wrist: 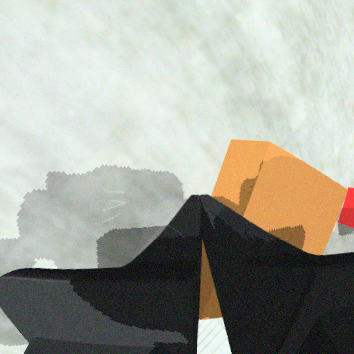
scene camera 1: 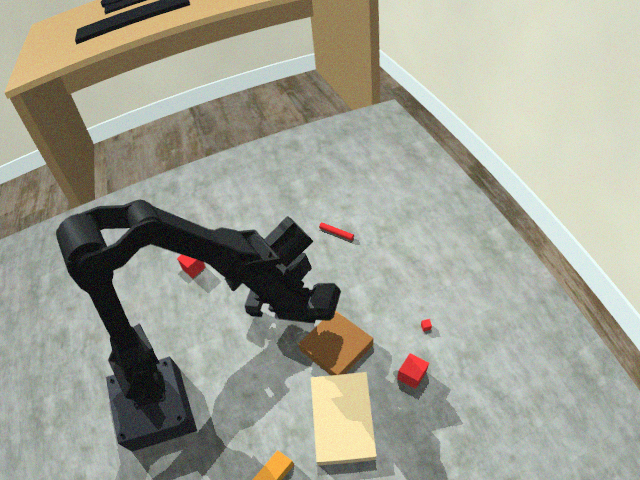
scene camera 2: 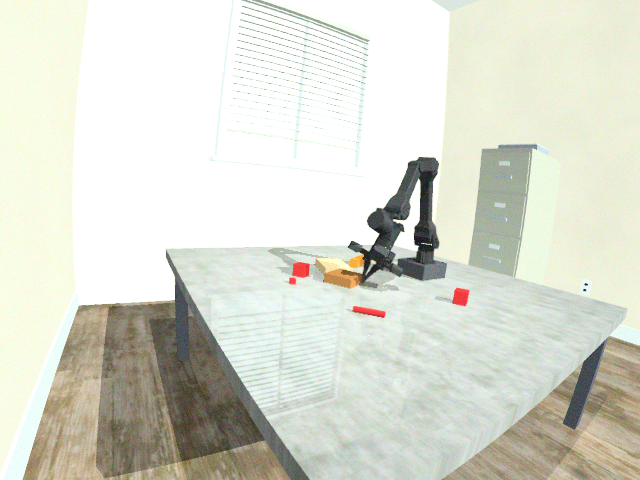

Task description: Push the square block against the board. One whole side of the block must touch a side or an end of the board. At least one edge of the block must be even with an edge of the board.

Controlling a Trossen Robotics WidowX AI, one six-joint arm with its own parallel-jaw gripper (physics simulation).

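Places are measured from the arm's base along level axes (x ahead, y right, z down), in centimetres.
Pixels of known places: gripper, fingertip midpoint: [wrist: 198,202] [scene camera 1: 313,320] [scene camera 2: 361,282]; arm's base, origin of the base link: [scene camera 1: 147,388] [scene camera 2: 424,262].
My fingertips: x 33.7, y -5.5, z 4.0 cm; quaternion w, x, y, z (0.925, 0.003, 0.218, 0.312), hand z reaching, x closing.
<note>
For each thing: its middle in the pictures, then the offset to it from my fingertips.
- square block, body centre: [wrist: 271,235] [scene camera 1: 336,344] [scene camera 2: 344,278] dx +2.2, dy +6.3, dz +0.2 cm
- board, body centre: [scene camera 1: 342,418] [scene camera 2: 332,267] dx -1.8, dy +20.6, dz +0.2 cm
- tiny red cube, body centre: [scene camera 1: 426,325] [scene camera 2: 292,280] dx +19.6, dy +8.9, dz +0.9 cm
- red rod, body centre: [scene camera 1: 336,231] [scene camera 2: 369,311] dx +12.0, dy -20.1, dz +1.0 cm
- orange bar, body centre: [scene camera 2: 362,259] dx -22.3, dy +30.2, dz +0.1 cm
The square block [scene camera 1: 345,335] [scene camera 2: 341,278] [wrist: 300,195] is orange-brown and lies flat, partly in the arm's shadow. The board [scene camera 1: 341,428] [scene camera 2: 329,265] is pale yellow and rectangular. In scene camera 1, the block is turned at an angle to the board, with one corner pointing at the board's near end; whether that corner touches cannot be told. My gripper [scene camera 2: 363,280] [wrist: 198,202] is shut and empty, its tips low beside the block's side facing the arm base. The fingers hide part of the block in the wrist view; contact is unclear. In scene camera 1, the fingertips are hidden.
A red cube [scene camera 1: 413,370] [scene camera 2: 300,269] and a tiny red cube [scene camera 1: 426,325] [scene camera 2: 292,281] lie beyond the block. Another red cube [scene camera 1: 191,265] [scene camera 2: 460,296], a red rod [scene camera 1: 336,231] [scene camera 2: 369,311] and an orange bar [scene camera 1: 275,467] [scene camera 2: 356,260] lie farther off.
</note>
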